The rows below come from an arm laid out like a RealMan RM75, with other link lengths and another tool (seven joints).
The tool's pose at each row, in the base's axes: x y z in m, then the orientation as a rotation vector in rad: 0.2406 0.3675 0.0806 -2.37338 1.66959 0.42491; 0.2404 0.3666 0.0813 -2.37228 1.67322 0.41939; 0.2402 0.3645 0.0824 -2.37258 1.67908 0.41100; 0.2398 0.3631 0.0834 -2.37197 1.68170 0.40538; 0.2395 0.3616 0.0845 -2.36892 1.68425 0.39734; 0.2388 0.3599 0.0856 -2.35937 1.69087 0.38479; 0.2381 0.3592 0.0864 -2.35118 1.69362 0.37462; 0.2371 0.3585 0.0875 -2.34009 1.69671 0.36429; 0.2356 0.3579 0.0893 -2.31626 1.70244 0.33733; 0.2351 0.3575 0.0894 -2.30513 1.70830 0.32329; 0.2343 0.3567 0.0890 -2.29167 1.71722 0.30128; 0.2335 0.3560 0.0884 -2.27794 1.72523 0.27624; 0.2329 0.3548 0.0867 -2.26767 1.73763 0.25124; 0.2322 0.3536 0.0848 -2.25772 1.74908 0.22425; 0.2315 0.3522 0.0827 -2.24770 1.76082 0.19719; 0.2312 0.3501 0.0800 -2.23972 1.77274 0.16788
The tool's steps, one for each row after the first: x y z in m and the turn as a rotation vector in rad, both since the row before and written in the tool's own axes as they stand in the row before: 0.0005 0.0005 -0.0009 0.00226 0.00337 0.00207; 0.0014 0.0009 -0.0017 0.00196 0.00629 0.00281; 0.0008 0.0008 -0.0014 0.00229 0.00331 0.00130; 0.0009 0.0008 -0.0015 0.00514 0.00316 0.00174; 0.0009 0.0012 -0.0015 0.01032 0.00347 0.00573; 0.0001 0.0009 -0.0009 0.00954 0.00163 0.00319; 0.0000 0.0011 -0.0012 0.01143 0.00038 0.00427; -0.0005 0.0015 -0.0018 0.02712 0.00296 0.00829; 0.0002 0.0006 -0.0002 0.01220 0.00348 0.00572; 0.0006 0.0010 0.0001 0.01645 0.00753 0.00758; 0.0006 0.0010 0.0003 0.01828 0.00870 0.00689; 0.0015 0.0011 0.0012 0.01418 0.01245 0.00837; 0.0015 0.0012 0.0014 0.01507 0.01338 0.00754; 0.0017 0.0013 0.0015 0.01482 0.01372 0.00776; 0.0026 0.0011 0.0019 0.01424 0.01612 0.00691
